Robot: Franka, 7 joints.
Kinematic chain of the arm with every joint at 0, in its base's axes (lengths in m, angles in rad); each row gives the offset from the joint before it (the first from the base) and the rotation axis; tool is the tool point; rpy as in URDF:
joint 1: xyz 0 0 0.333 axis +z
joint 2: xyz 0 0 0 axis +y
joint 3: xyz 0 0 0.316 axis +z
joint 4: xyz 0.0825 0 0 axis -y
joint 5: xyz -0.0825 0 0.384 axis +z
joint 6: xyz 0 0 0 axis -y
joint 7: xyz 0.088 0 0 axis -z
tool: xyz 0 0 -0.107 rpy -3.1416 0 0
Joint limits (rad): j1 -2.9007..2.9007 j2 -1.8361..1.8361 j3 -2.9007..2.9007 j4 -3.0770..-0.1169 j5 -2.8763..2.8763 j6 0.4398..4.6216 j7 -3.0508..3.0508
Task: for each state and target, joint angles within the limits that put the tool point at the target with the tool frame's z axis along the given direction. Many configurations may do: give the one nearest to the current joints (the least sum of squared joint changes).
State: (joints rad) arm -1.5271 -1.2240 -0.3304 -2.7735 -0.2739 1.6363 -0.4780
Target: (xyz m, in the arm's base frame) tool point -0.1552 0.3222 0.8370 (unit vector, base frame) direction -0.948 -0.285 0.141
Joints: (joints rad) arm -2.0362 -1.6379 -0.4654 -1.9508 -0.8883 2.2574 -0.4780
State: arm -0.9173 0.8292 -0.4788 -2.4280 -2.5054 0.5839 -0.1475
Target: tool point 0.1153 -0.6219 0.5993 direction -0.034 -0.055 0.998
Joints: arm -0.8016 0.3341 -0.6402 -1.8075 -2.8763 1.1271 -0.1475
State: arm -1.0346 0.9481 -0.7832 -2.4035 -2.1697 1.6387 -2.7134
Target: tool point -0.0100 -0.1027 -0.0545 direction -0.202 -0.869 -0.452
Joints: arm -0.7363 1.2345 0.0128 -2.7899 -2.2345 1.5191 -2.7134
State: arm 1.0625 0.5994 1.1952 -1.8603 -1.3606 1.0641 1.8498
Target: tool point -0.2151 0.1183 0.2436 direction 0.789 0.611 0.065
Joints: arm 1.4254 0.5911 1.5303 -2.7263 -0.9412 0.8151 1.8498
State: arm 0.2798 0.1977 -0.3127 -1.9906 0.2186 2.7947 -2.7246
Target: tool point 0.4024 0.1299 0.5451 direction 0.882 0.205 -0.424
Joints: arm 0.1142 -0.5076 0.2067 -2.6407 0.1396 3.2720 -2.7246
